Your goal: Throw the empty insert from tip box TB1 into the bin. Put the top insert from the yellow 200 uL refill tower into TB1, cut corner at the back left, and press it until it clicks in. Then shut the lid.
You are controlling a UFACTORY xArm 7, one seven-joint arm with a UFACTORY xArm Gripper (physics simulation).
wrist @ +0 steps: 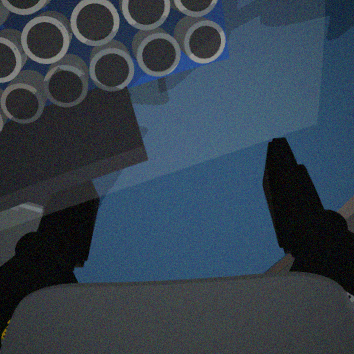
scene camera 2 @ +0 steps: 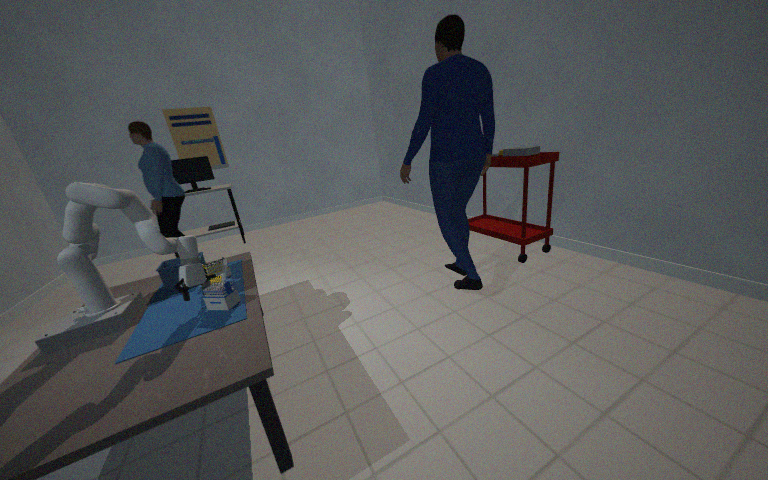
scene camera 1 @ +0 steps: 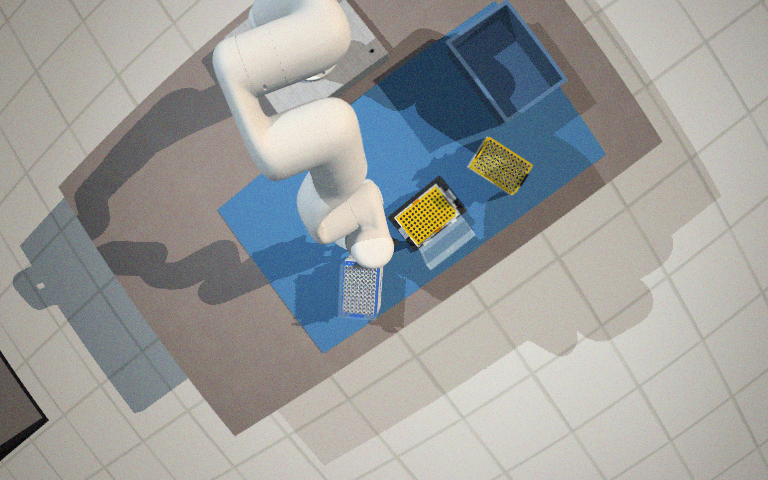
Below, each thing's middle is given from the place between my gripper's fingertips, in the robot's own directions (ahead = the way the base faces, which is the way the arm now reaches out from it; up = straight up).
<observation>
I see the blue tip tower (wrist: 102, 102) 110 mm ahead of my hand, 50 mm to the right of it and 10 mm above it. Also, from my hand: dark blue bin (scene camera 1: 500, 57): 480 mm to the left, 150 mm behind, 10 mm above.
</observation>
